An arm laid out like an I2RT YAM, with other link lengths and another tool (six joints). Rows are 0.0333 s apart.
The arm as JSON. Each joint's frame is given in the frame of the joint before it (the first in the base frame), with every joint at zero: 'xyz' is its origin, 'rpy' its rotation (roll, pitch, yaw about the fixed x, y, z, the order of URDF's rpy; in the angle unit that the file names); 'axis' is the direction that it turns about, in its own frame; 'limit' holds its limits. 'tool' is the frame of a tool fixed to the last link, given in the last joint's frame.
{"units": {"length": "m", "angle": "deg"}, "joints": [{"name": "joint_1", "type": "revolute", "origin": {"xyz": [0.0, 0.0, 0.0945], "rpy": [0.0, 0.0, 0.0]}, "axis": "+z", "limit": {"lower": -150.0, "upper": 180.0}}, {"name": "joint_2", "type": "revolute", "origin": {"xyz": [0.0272, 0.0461, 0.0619], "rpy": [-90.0, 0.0, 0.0]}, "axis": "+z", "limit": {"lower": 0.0, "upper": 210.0}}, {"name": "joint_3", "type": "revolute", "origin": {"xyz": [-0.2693, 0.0, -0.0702], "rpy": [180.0, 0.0, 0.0]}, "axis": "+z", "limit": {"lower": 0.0, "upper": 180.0}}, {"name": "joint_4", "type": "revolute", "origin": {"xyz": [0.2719, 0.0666, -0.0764], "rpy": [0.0, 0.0, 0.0]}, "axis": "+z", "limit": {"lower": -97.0, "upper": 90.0}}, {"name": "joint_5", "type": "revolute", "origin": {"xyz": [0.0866, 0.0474, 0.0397], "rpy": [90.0, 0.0, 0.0]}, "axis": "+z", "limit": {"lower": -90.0, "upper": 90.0}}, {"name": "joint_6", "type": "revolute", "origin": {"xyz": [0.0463, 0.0, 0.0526], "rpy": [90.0, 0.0, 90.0]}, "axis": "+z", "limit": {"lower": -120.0, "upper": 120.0}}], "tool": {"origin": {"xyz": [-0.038, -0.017, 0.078], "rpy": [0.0, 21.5, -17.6]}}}
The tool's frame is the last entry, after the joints.
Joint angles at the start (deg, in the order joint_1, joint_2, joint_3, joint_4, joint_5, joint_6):
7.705 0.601 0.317 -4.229 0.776 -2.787
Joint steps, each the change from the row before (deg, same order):
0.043 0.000 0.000 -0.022 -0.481 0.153
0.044 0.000 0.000 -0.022 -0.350 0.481
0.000 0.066 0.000 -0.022 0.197 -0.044
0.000 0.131 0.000 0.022 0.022 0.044
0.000 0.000 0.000 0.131 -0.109 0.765
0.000 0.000 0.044 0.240 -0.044 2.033
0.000 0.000 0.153 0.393 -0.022 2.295
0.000 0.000 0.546 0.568 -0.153 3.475
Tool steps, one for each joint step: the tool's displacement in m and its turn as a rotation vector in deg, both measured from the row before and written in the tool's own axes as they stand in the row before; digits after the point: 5 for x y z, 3 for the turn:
-0.00089 -0.00043 -0.00074 0.095 -0.499 0.198
-0.00053 -0.00051 -0.00050 -0.069 -0.378 0.486
0.00017 0.00047 0.00031 -0.123 0.156 -0.096
-0.00013 0.00036 0.00015 -0.118 -0.016 0.000
0.00033 -0.00095 0.00002 -0.132 -0.059 0.771
0.00128 -0.00230 0.00034 -0.481 0.046 1.996
0.00189 -0.00384 0.00033 -0.347 0.128 2.330
0.00334 -0.00834 -0.00003 -0.231 0.100 3.642

